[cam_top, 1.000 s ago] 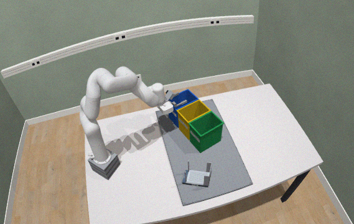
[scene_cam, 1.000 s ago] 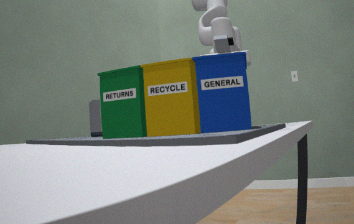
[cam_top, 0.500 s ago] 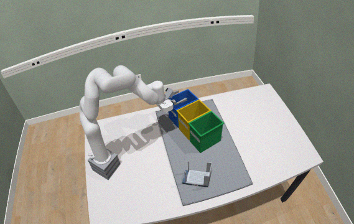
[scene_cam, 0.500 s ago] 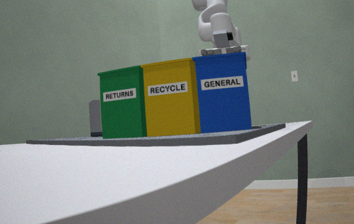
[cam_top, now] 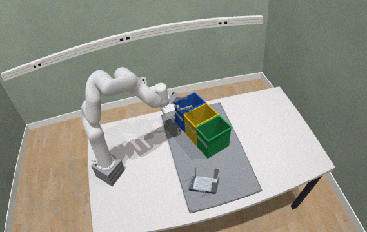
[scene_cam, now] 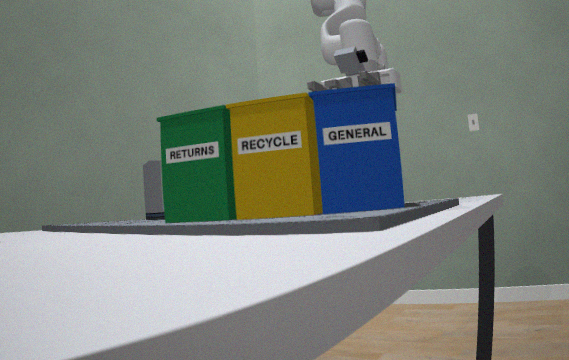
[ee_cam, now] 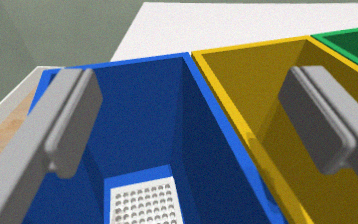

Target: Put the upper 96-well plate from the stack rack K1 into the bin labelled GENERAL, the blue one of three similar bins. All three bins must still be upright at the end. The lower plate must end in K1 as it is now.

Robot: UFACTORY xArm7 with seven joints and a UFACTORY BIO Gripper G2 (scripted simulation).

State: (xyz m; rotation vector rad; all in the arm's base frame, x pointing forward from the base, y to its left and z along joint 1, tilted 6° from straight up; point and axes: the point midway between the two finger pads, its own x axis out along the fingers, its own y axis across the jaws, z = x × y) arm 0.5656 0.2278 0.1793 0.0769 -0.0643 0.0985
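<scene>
My hand is 130 mm above the blue general bin, 40 mm to the right of it and 30 mm short of it. The rest, counted from my hand: green returns bin: 210 mm to the right, 130 mm below, 110 mm ahead; then grey mat: 230 mm to the right, 230 mm below, 70 mm ahead; then yellow recycle bin: 130 mm below, 90 mm to the right, 70 mm ahead.
</scene>
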